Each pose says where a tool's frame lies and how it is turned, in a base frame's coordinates. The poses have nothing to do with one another.
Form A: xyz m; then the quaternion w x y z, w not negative.
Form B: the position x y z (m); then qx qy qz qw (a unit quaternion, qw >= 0). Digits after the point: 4 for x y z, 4 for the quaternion.
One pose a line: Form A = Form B
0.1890, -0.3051, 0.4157, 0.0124, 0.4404, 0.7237, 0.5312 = 0.1890, -0.3051, 0.4157, 0.4404, 0.7237, 0.5312, 0.0124
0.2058, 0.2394, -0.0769, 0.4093, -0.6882, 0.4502, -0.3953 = 0.2058, 0.2394, -0.0769, -0.6882, 0.4502, -0.3953, 0.4093
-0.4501, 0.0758, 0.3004, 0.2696, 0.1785, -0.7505, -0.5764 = -0.4501, 0.0758, 0.3004, 0.1785, -0.7505, -0.5764, 0.2696
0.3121, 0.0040, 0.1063, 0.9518, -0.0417, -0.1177, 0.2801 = 0.3121, 0.0040, 0.1063, -0.0417, -0.1177, 0.2801, 0.9518
